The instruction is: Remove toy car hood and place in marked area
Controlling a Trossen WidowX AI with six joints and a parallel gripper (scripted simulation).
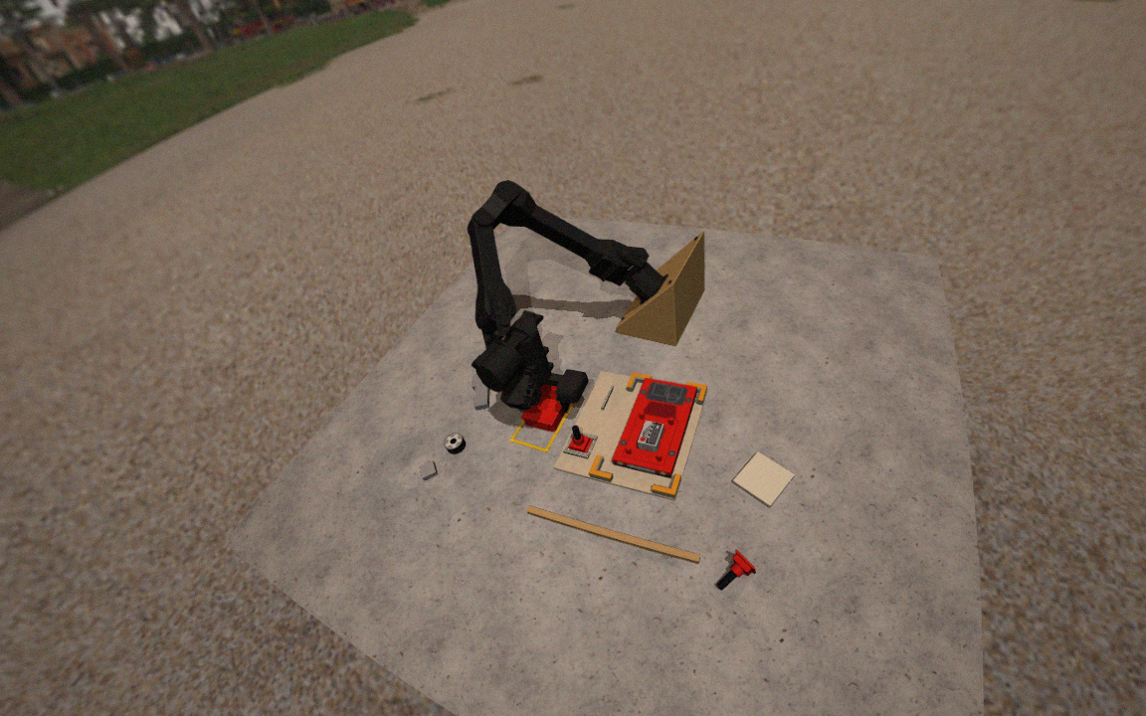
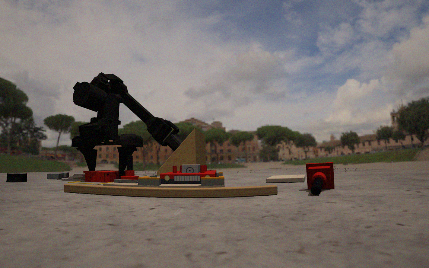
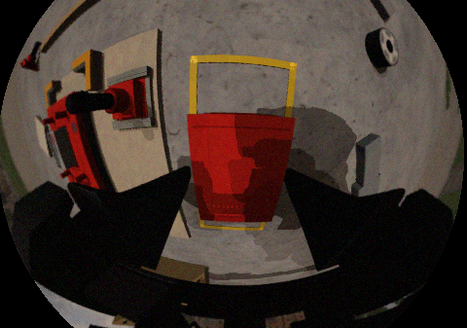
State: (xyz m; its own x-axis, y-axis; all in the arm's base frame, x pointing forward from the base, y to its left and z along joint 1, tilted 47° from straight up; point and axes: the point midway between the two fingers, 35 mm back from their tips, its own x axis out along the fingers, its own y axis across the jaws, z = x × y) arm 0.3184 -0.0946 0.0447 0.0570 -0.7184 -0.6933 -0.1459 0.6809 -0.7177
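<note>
My gripper tip is right at the hood. Also, from my gripper tip: wooden strip 18 cm ahead, 24 cm to the left, 1 cm below; then wheel 16 cm ahead, 13 cm to the right; then cream tile 2 cm behind, 43 cm to the left, 1 cm below.
</note>
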